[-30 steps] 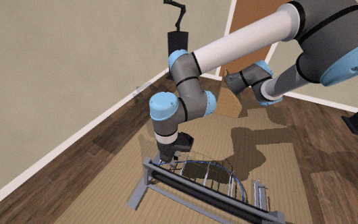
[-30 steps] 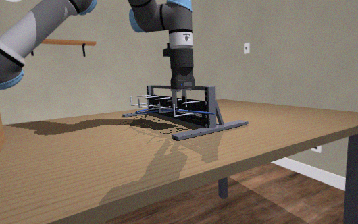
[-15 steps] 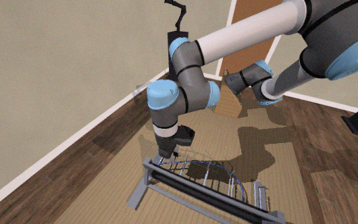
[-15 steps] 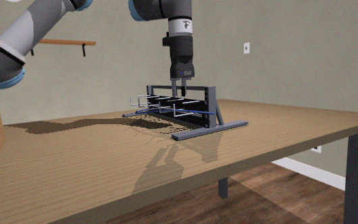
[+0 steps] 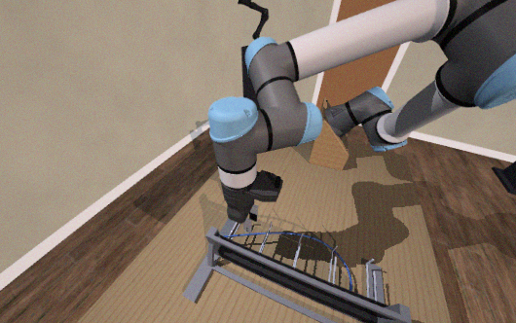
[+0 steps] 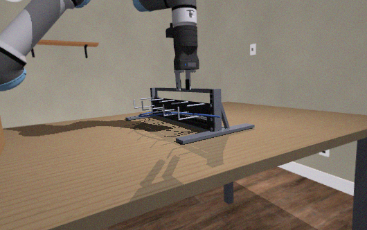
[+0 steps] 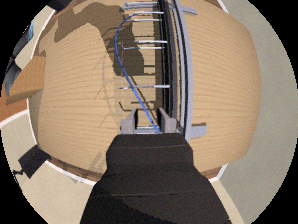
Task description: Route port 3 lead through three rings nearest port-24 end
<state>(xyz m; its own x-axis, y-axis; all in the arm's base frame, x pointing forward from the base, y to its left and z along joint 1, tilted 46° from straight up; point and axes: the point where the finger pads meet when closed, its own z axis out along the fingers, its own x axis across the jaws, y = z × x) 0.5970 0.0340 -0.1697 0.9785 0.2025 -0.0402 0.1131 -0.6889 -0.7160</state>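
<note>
Now: the grey rack 4 cm ahead of my hand, 15 cm to the left of it and 9 cm below it.
</note>
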